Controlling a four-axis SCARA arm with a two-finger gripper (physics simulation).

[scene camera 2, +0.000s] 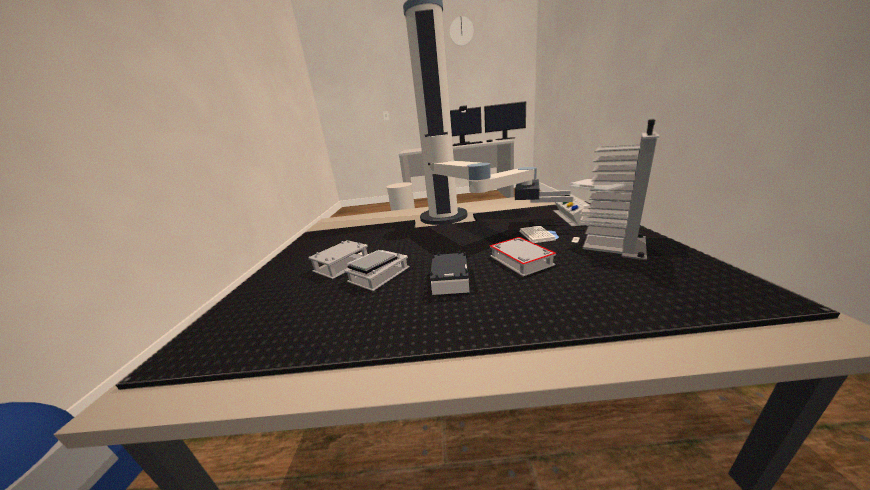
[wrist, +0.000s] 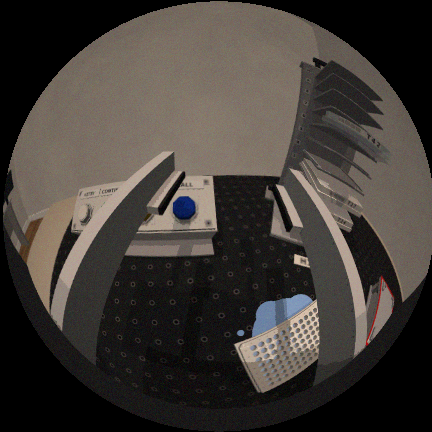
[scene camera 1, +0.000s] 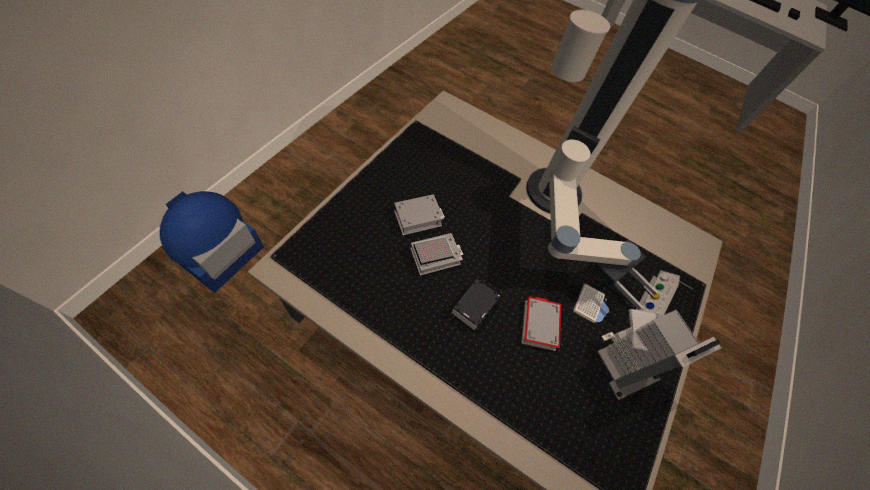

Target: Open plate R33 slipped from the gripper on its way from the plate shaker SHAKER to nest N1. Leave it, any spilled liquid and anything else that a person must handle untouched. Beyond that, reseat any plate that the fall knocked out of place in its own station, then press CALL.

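Places are measured from the arm's base along level axes (x ahead, y left, z up), in metres.
Where they show: gripper, between the fingertips: (scene camera 2: pixel 571 195) (wrist: pixel 230 168) (scene camera 1: pixel 648 301); arm's base, origin of its link: (scene camera 2: pixel 443 216).
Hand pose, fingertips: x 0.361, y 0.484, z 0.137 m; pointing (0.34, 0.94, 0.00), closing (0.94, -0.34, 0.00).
Observation:
Each offset is from my fingertips to the top centre of the thing. "*": to the spot under its first point.
The open plate R33 {dy -0.150, dx +0.057, dz -0.110 m} (scene camera 1: pixel 589 303) (scene camera 2: pixel 537 234) (wrist: pixel 280 357) lies on the mat beside a blue spill {dy -0.091, dx +0.042, dz -0.123 m} (scene camera 1: pixel 602 310) (scene camera 2: pixel 553 234) (wrist: pixel 270 315). My gripper (scene camera 1: pixel 648 301) (scene camera 2: pixel 570 196) (wrist: pixel 230 168) is shut at its narrow setting with nothing between its spaced fingertips, above and near the button panel {dy +0.064, dx -0.105, dz -0.041 m} (scene camera 1: pixel 669 283) (scene camera 2: pixel 569 214) (wrist: pixel 205 200). The blue CALL button {dy +0.035, dx -0.033, dz -0.050 m} (scene camera 1: pixel 650 306) (scene camera 2: pixel 574 207) (wrist: pixel 184 207) shows between the fingers in the wrist view; the left finger hides part of the panel. Plate T42 {dy -0.010, dx +0.163, dz +0.081 m} (wrist: pixel 350 127) is in the rack; its exact seating is unclear.
The shelf rack (scene camera 1: pixel 700 351) (scene camera 2: pixel 639 200) (wrist: pixel 302 110) stands beside the panel, with label H1 {* dy -0.039, dx +0.135, dz -0.122 m} (scene camera 1: pixel 608 336) (scene camera 2: pixel 575 239) (wrist: pixel 301 260) nearby. A red-edged station {dy -0.269, dx +0.245, dz -0.079 m} (scene camera 1: pixel 543 322) (scene camera 2: pixel 522 250), a dark-topped station {* dy -0.501, dx +0.340, dz -0.070 m} (scene camera 1: pixel 474 304) (scene camera 2: pixel 449 267) and a plate with pinkish wells {dy -0.732, dx +0.246, dz -0.057 m} (scene camera 1: pixel 435 250) stand farther off.

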